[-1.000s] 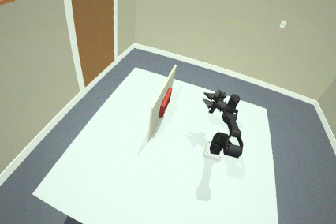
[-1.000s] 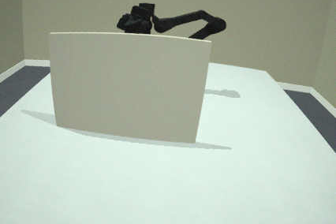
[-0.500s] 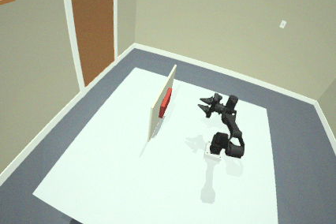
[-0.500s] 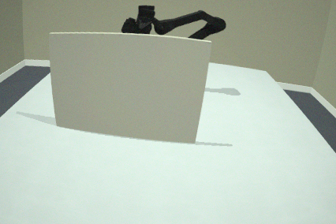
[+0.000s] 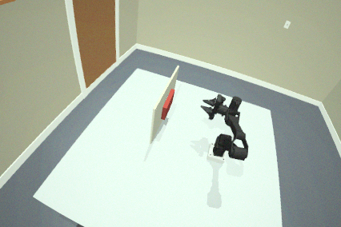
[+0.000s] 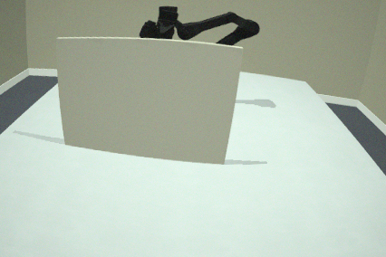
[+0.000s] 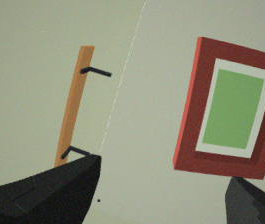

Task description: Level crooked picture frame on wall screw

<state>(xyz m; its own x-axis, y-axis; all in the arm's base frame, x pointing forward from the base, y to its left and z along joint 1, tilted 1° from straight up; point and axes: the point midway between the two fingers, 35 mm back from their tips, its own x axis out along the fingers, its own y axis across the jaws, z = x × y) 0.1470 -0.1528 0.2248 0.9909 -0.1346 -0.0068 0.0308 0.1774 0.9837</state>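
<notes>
The picture frame is 200 mm ahead of my gripper tip, 30 mm to the right of it and 90 mm below it. Also, from my gripper tip: wall panel (210 mm ahead, 40 mm to the right, 110 mm below).
</notes>
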